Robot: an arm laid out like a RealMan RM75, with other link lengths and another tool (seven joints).
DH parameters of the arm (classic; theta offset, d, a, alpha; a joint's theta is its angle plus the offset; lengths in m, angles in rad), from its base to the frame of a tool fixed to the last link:
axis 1: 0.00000 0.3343 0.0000 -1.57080
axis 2: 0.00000 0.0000 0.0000 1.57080
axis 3: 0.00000 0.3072 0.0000 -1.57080
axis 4: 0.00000 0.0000 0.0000 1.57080
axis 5: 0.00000 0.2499 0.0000 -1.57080
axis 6: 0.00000 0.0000 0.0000 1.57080
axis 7: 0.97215 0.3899 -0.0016 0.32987
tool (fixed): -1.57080 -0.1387 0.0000 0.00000
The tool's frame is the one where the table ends.
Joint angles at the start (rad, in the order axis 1, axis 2, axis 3, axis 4, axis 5, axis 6, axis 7):
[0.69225, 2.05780, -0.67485, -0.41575, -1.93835, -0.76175, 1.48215]
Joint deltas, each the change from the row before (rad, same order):
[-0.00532, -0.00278, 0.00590, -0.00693, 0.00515, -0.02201, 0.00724]
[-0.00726, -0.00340, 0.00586, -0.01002, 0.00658, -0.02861, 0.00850]
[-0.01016, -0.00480, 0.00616, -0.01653, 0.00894, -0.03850, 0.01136]
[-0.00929, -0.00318, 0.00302, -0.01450, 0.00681, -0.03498, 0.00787]
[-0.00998, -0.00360, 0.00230, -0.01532, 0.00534, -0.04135, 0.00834]
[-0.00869, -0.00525, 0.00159, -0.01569, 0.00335, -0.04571, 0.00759]
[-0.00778, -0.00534, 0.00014, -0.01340, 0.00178, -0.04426, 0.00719]
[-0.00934, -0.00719, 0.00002, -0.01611, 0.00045, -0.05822, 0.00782]
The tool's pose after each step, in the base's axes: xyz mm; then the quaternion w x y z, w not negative. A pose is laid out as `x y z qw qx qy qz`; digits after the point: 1 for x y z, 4 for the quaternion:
319.1 574.5 -8.4 0.3825 -0.8995 0.1765 -0.1157
316.8 572.9 -3.3 0.3807 -0.9013 0.1784 -0.1042
313.4 570.8 4.3 0.3791 -0.9034 0.1792 -0.0893
310.0 567.9 9.7 0.3762 -0.9060 0.1777 -0.0773
305.9 563.8 14.6 0.3713 -0.9097 0.1742 -0.0645
300.6 559.2 19.8 0.3650 -0.9143 0.1677 -0.0522
295.6 554.0 23.9 0.3575 -0.9191 0.1606 -0.0413
289.2 546.6 28.5 0.3464 -0.9256 0.1500 -0.0284

